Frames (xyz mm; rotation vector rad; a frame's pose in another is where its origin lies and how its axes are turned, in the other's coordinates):
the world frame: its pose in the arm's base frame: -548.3 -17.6 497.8 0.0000 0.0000 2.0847
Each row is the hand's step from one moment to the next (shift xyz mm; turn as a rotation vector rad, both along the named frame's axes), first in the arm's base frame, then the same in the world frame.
Working: the arm's base frame: its pose in the world frame: -254.2 -486.1 -497.8 0.0000 0.0000 -2.0847

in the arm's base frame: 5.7 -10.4 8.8 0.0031 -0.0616 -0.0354
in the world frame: -11.9 0.1 8.8 -0.0552 0.0276 -0.0354
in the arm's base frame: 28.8 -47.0 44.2 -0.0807 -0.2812 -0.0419
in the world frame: -55.1 -2.0 44.2 -0.2052 0.2085 -0.0419
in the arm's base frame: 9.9 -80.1 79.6 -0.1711 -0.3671 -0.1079
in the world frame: -74.6 30.8 79.6 -0.2356 0.3295 -0.1079
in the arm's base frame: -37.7 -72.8 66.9 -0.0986 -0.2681 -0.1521
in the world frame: -44.9 68.6 66.9 -0.1850 0.2177 -0.1521
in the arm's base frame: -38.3 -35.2 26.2 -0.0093 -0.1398 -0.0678
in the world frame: -11.8 50.7 26.2 -0.1172 0.0768 -0.0678
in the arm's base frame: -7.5 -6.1 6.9 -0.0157 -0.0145 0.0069
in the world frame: -1.6 9.5 6.9 -0.0049 0.0208 0.0069
